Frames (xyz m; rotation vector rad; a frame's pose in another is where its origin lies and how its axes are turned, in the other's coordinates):
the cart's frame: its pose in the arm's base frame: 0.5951 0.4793 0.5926 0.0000 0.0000 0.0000
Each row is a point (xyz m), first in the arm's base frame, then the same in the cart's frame.
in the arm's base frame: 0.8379 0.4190 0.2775
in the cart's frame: 0.2428 -0.0603 -0.3151
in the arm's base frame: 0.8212 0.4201 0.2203
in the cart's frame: 0.2261 -0.0592 -0.3723
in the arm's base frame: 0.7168 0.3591 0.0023
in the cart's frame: 0.1217 -0.1202 -0.5903
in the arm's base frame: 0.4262 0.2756 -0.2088
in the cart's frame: -0.1689 -0.2037 -0.8014
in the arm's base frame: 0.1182 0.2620 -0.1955
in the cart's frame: -0.4769 -0.2173 -0.7881
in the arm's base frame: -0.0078 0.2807 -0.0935
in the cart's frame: -0.6029 -0.1986 -0.6861
